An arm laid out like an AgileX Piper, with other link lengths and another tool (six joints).
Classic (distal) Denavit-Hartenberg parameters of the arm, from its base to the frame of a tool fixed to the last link. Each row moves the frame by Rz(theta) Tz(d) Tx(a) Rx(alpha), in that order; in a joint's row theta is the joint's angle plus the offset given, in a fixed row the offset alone. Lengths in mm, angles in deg.
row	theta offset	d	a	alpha
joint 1	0	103.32	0	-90
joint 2	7.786	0	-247.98	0
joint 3	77.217	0	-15.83	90
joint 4	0	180.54	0	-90
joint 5	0	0	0	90
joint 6	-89.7	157.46	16.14	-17.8
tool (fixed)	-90	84.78	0	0
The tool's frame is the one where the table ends.
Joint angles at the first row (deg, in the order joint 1, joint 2, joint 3, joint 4, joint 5, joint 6):
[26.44 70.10 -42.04 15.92 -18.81 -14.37]
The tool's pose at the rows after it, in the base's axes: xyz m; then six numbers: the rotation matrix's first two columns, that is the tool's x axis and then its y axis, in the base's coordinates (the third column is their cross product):
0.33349 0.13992 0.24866 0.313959 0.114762 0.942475 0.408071 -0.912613 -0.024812
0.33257 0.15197 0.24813 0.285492 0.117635 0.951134 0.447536 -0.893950 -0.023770
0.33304 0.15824 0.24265 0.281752 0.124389 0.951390 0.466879 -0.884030 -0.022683
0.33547 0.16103 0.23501 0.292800 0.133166 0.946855 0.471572 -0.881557 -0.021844
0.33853 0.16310 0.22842 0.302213 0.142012 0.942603 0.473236 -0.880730 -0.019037
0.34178 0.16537 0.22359 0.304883 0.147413 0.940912 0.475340 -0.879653 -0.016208
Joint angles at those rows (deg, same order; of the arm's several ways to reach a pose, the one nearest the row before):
[27.28 71.85 -40.71 7.56 -24.64 -5.67]
[27.73 73.30 -39.43 2.35 -28.76 -1.00]
[27.81 74.70 -38.54 -0.06 -31.06 1.05]
[27.82 76.17 -38.25 -0.65 -31.99 1.50]
[27.81 77.63 -38.24 -0.86 -32.71 1.50]
[27.82 79.12 -38.24 -1.08 -33.91 1.50]

